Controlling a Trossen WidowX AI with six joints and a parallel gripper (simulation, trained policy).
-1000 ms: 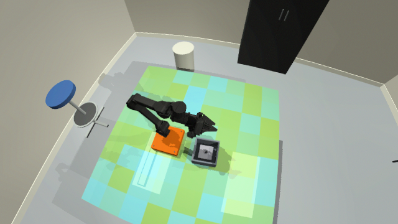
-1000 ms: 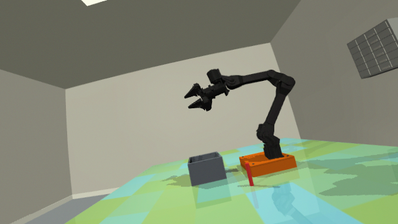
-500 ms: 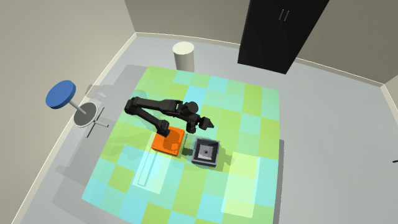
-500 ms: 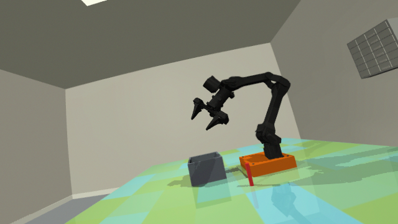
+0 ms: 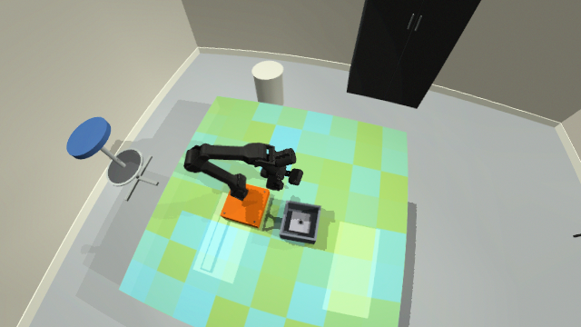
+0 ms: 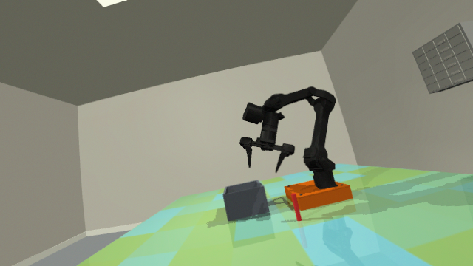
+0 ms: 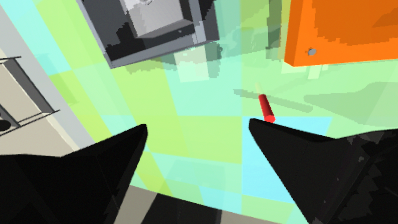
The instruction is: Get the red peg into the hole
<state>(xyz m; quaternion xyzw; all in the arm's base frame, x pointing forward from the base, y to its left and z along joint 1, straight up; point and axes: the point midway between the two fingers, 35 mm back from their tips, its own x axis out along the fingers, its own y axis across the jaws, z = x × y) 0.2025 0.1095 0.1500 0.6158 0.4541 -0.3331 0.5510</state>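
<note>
Right now my gripper tip is 12 cm above the red peg, 8 cm past it and 3 cm to the right of it. Also, from my gripper tip: grey box 14 cm below, 12 cm to the right, 11 cm ahead.
</note>
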